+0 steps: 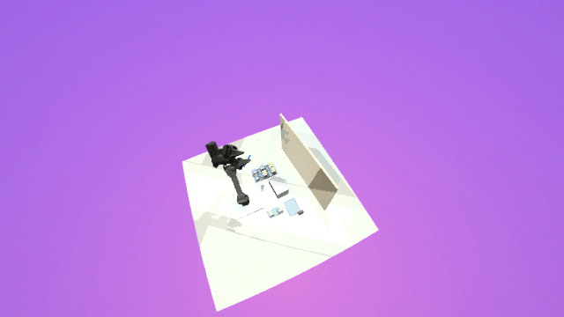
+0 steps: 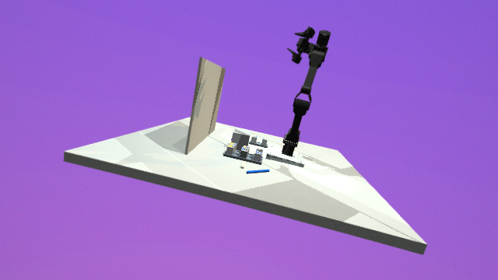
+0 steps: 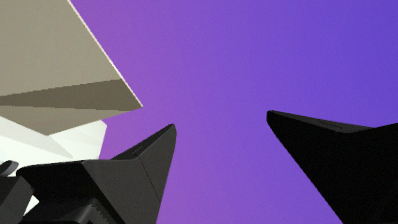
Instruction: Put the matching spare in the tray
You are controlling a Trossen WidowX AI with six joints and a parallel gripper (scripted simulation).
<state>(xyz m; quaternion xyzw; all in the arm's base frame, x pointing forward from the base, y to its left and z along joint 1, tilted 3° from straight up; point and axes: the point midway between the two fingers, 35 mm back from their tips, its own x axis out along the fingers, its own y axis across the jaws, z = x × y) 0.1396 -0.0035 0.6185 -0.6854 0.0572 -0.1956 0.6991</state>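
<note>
My gripper tip is 3 cm short of the grey spare block, 14 cm to the left of it and 62 cm above it. Round my gripper tip: dark round cylinder: 25 cm ahead, 21 cm to the right, 63 cm below; then tan board: 38 cm ahead, 9 cm to the left, 43 cm below; then grey-blue tray: 21 cm ahead, 14 cm to the right, 65 cm below.
</note>
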